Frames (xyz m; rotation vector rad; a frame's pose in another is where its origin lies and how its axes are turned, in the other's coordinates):
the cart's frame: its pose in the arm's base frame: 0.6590 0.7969 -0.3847 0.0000 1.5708 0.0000
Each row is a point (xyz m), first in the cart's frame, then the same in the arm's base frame.
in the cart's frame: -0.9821 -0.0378 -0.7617
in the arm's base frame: -0.1027 0.7591 0.5974
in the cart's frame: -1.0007 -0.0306 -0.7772
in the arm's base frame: -0.1182 0.7663 0.6160
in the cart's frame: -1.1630 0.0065 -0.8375
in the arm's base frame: -0.1785 0.8034 0.7783
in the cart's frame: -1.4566 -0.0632 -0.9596
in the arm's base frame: -0.3006 0.7337 1.0719
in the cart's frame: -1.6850 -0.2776 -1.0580
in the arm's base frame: -0.3990 0.5193 1.3003
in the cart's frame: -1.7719 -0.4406 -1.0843
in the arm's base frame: -0.4253 0.3563 1.3872
